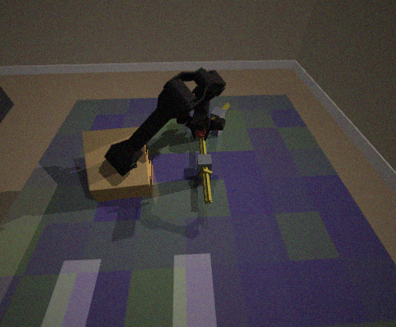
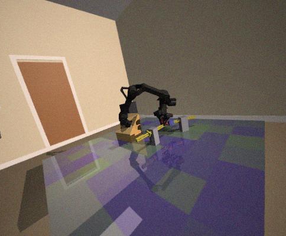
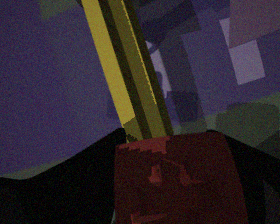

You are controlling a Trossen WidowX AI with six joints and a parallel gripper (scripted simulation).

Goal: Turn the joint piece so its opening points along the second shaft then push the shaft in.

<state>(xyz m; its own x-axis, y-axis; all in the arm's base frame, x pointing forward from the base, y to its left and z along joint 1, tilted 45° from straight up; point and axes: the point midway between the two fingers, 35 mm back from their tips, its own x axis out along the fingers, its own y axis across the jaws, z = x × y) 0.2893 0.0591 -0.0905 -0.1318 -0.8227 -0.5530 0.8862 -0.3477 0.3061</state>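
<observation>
My gripper tip is 20 mm to the right of the dark red joint piece, 20 mm below it and 10 mm short of it.
</observation>
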